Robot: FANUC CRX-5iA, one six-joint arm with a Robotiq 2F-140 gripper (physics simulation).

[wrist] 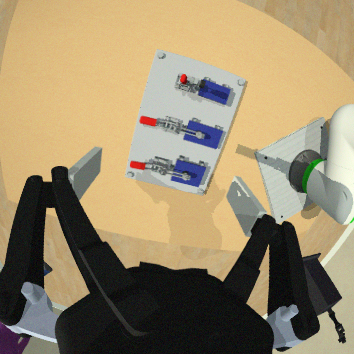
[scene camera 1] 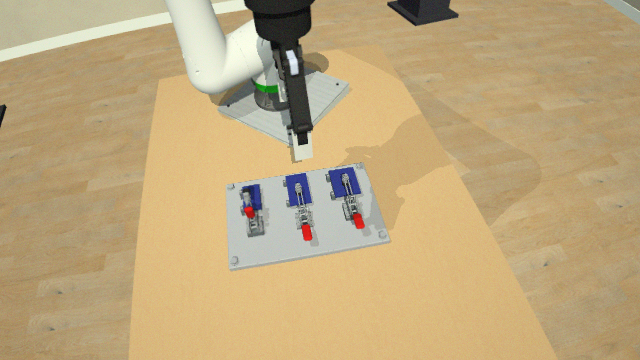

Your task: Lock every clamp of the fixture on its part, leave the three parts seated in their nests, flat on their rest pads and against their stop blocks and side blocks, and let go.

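Frame: origin at the arm's base, x ahead, y left, z up, level; metres.
Seen in the pictures: gripper, between the fingertips: [wrist: 167,173]; arm's base, origin of its link: [wrist: 305,170] [scene camera 1: 278,94].
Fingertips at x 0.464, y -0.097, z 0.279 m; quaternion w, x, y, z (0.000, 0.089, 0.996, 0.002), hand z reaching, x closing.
Offsets run from my fingertips to a thing's top centre. "*": to the spot under its first point. Level surfaces: height alone.
The grey fixture plate {* dy -0.097, dx +0.035, dz -0.290 m} [scene camera 1: 270,252] [wrist: 150,100] bears three blue parts in a row. At the left in the scene view, the clamp {* dy -0.106, dx -0.017, dz -0.256 m} [scene camera 1: 256,226] [wrist: 189,86] has its red handle {dy -0.111, dx -0.025, dz -0.196 m} [scene camera 1: 249,213] [wrist: 183,78] standing up and its arm raised off the small part {dy -0.092, dx -0.106, dz -0.264 m} [scene camera 1: 257,197] [wrist: 226,91]. The middle clamp {dy -0.001, dx -0.013, dz -0.238 m} [scene camera 1: 303,217] [wrist: 170,124] and right clamp {dy +0.106, dx +0.012, dz -0.234 m} [scene camera 1: 351,206] [wrist: 160,166] have handles lying low and arms over the middle part {dy +0.017, dx -0.091, dz -0.274 m} [scene camera 1: 292,180] [wrist: 212,142] and right part {dy +0.123, dx -0.062, dz -0.269 m} [scene camera 1: 336,176] [wrist: 200,167]. Pad contact is too small to tell. My gripper [scene camera 1: 302,150] [wrist: 167,173] is open and empty, above and behind the plate.
The plate lies on the tan table {dz -0.305 m} [scene camera 1: 200,310] [wrist: 75,75]. The robot's base plate [scene camera 1: 330,95] [wrist: 287,197] lies behind the fixture, with the white arm rising from it. A dark pedestal [scene camera 1: 425,11] [wrist: 320,285] stands on the floor beyond the table.
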